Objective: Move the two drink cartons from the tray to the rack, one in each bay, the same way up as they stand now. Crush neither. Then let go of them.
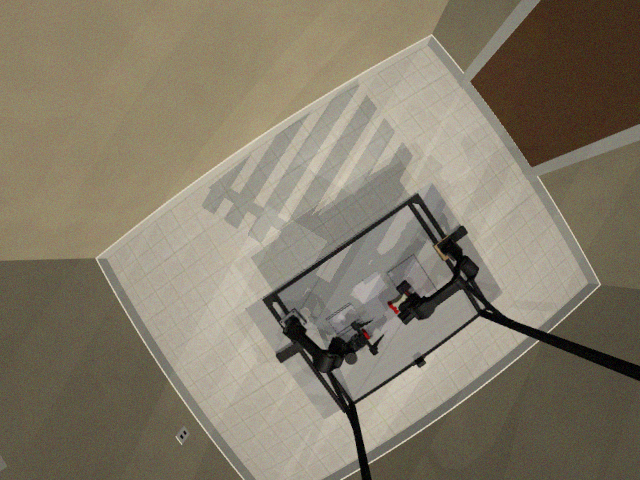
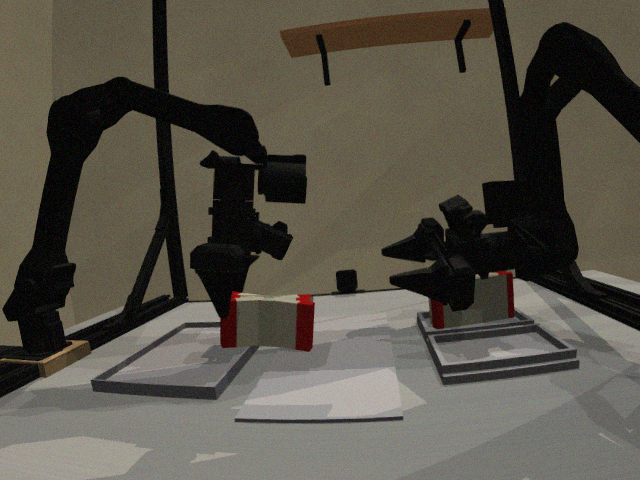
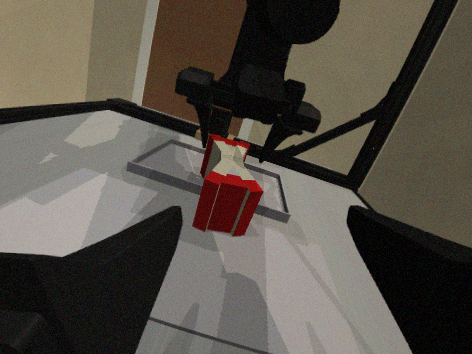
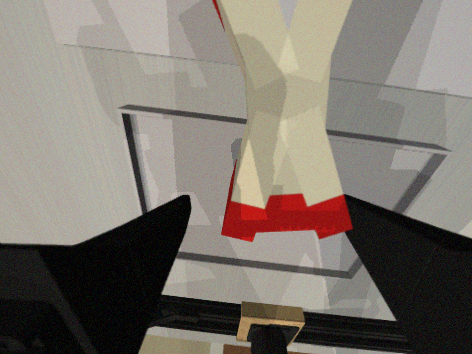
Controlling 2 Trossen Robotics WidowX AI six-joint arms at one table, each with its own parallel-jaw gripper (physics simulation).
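Frame: origin at the left arm's base, x ahead, y left, z up, level; millimetres.
Seen in the pictures: left gripper, between the fingertips: (image 1: pixel 378 327) (image 2: pixel 385 265) (image 3: pixel 264 214); right gripper, between the fingertips: (image 1: pixel 410 294) (image 2: pixel 230 308) (image 3: pixel 232 154) (image 4: pixel 262 201); left arm's base, origin of its link: (image 1: pixel 292 322); right arm's base, origin of its link: (image 1: pixel 446 247) (image 2: pixel 45 349) (image 3: pixel 217 133) (image 4: pixel 267 333).
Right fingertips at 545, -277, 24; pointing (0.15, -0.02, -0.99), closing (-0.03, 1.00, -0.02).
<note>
Offsets run from my right fingertips to a thing's top centre, as dx, dy, dz. Level surfaces: height alone.
A cream carton with red ends and a narrow waist @(-53, +4, +23) (image 1: pixel 397 303) (image 2: pixel 266 322) (image 3: pixel 227 202) (image 4: pixel 286 150) extends over one wall of the shallow grey tray @(+60, +10, -52) (image 2: pixel 155 389) (image 3: pixel 160 176) (image 4: pixel 180 114); its support is hidden. My right gripper (image 2: pixel 224 312) (image 4: pixel 262 201) is open, pointing down, its fingers either side of the carton's tray-side end, not gripping it. A second carton @(-358, -9, +11) (image 1: pixel 366 334) (image 2: pixel 493 299) stands in the far bay of the two-bay grey rack @(-347, +57, -48) (image 2: pixel 509 362), partly hidden by my left gripper (image 1: pixel 376 330) (image 2: pixel 386 265) (image 3: pixel 265 207), which is open, roughly level and above that carton. The rack's near bay holds no carton.
A flat pale board @(dz -64) (image 2: pixel 356 403) lies on the table between tray and rack. A black frame (image 1: pixel 341 248) (image 2: pixel 170 206) surrounds the table. A small black block (image 2: pixel 346 280) stands at the table's far edge. A brown shelf (image 2: pixel 392 31) hangs on the wall behind.
</note>
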